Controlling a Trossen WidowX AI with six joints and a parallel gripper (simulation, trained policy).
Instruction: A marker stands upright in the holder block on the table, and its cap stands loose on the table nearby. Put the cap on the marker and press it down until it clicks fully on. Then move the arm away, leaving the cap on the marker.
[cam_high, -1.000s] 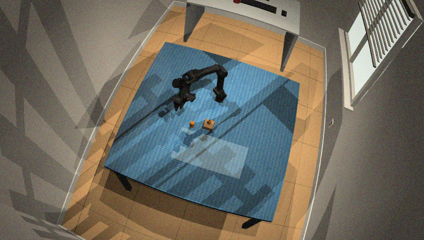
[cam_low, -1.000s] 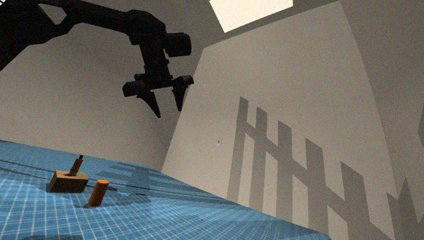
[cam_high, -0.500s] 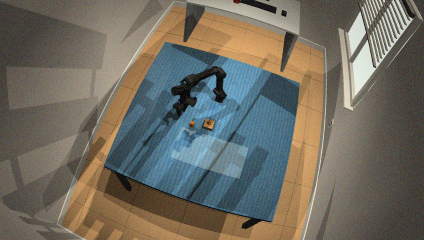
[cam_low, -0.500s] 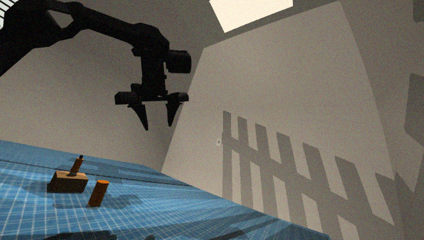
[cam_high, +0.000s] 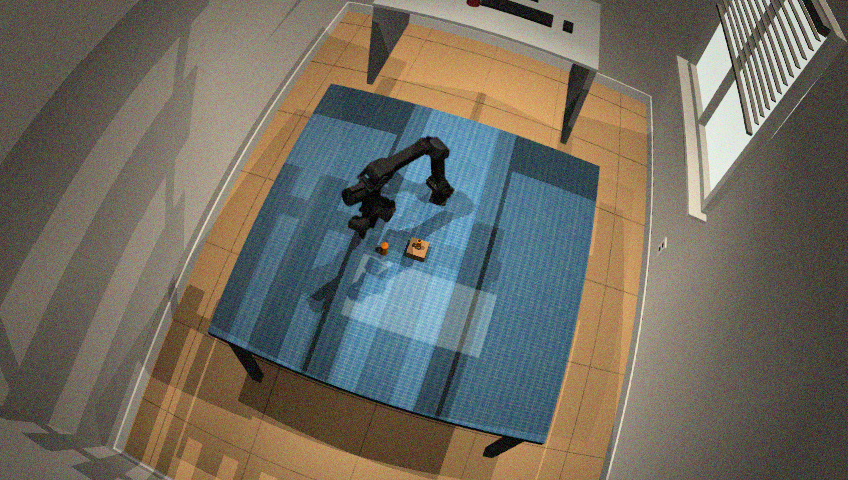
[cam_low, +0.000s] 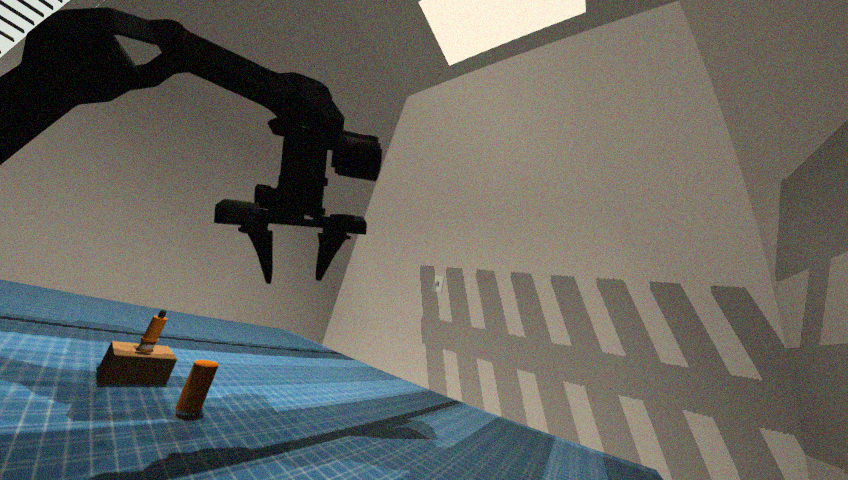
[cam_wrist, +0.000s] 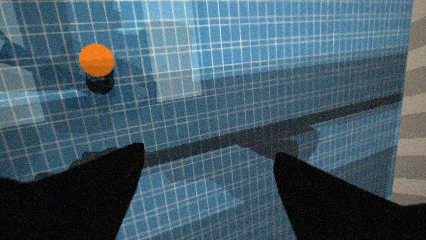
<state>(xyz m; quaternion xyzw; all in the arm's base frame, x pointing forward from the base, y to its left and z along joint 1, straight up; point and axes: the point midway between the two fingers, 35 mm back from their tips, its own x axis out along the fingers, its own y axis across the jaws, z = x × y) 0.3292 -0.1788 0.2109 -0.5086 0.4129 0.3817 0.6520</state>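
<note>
My gripper tip is now 40 mm past the orange cap, 50 mm to the right of it and 150 mm above it. The rest, counted from my gripper tip: holder block (90 mm behind, 170 mm to the left, 160 mm below).
</note>
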